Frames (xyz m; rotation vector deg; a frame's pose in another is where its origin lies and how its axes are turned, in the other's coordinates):
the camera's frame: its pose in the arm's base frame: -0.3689 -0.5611 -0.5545 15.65 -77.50 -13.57
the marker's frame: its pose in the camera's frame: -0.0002 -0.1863 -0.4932 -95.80 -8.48 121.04
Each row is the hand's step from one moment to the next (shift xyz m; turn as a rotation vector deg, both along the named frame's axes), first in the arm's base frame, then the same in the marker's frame.
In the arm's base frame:
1: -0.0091 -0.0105 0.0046 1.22 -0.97 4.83
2: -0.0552 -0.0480 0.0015 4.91 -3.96 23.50
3: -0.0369 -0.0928 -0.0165 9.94 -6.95 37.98
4: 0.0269 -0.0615 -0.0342 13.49 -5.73 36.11
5: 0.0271 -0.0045 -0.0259 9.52 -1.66 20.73
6: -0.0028 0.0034 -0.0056 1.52 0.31 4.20
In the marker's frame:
1: -0.0138 0.0024 -0.0043 -0.41 -1.90 -4.69
2: -0.0705 0.0194 0.0012 -2.50 -10.10 -22.00
3: -0.0731 0.0686 -0.0141 -2.60 -15.36 -36.70
4: 0.0000 0.0739 -0.0145 1.39 -14.14 -36.29
5: 0.0261 0.0267 0.0056 3.10 -8.83 -20.87
6: 0.0004 0.0001 0.0071 0.59 -2.38 -3.74

